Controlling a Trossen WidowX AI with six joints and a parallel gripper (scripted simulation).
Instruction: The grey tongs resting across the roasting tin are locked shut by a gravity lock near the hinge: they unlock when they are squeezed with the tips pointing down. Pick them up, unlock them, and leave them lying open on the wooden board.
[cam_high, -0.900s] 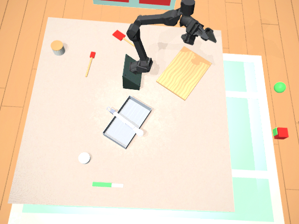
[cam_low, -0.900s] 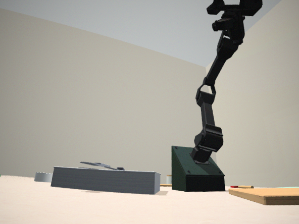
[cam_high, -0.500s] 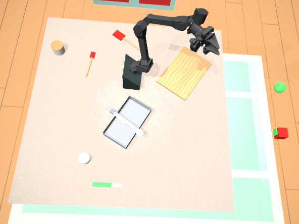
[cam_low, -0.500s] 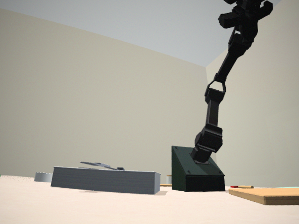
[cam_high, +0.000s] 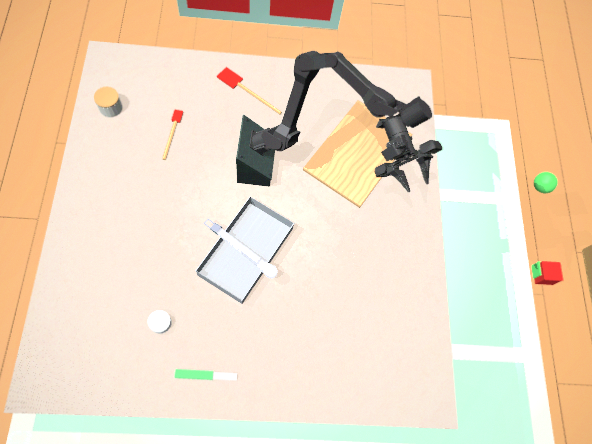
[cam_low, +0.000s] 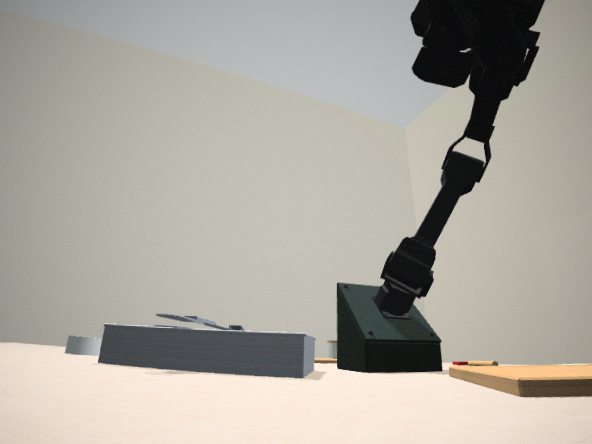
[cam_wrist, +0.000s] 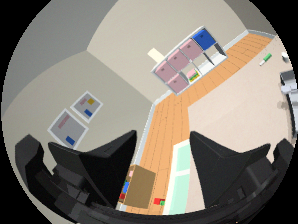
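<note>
My gripper tip is 11 cm short of the roasting tin, 45 cm to the left of it and 35 cm above it. The rest, counted from my gripper tip: lidded jar: 36 cm behind, 100 cm to the right, 34 cm below; white disc: 37 cm ahead, 68 cm to the right, 36 cm below; wooden board: 31 cm behind, 11 cm to the right, 37 cm below.
</note>
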